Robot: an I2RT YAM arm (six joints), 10 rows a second.
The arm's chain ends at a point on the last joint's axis. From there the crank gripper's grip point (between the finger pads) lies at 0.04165 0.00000 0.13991 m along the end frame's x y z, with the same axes.
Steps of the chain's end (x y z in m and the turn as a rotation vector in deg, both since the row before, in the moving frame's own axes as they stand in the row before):
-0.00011, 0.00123, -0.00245, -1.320, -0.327, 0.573
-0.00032, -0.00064, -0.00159, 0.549, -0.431, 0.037
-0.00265, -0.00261, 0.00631, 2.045, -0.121, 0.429
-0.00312, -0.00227, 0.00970, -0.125, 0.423, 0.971
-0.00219, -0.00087, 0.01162, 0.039, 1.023, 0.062
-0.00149, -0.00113, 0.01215, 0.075, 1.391, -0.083
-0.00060, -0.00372, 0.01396, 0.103, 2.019, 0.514
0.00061, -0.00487, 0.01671, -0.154, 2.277, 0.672
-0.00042, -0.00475, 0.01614, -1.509, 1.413, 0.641
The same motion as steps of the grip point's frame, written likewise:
-0.00093, 0.00487, -0.00226, -1.320, -0.327, 0.573
-0.00137, -0.00196, -0.00129, 0.549, -0.431, 0.037
-0.00293, -0.00729, 0.00631, 2.045, -0.121, 0.429
-0.00210, -0.00125, 0.00939, -0.125, 0.423, 0.971
0.00030, -0.00092, 0.01085, 0.039, 1.023, 0.062
0.00189, -0.00138, 0.01110, 0.075, 1.391, -0.083
0.00430, -0.00357, 0.01241, 0.103, 2.019, 0.514
0.00613, -0.00398, 0.01494, -0.154, 2.277, 0.672
0.00299, -0.00059, 0.01502, -1.509, 1.413, 0.641

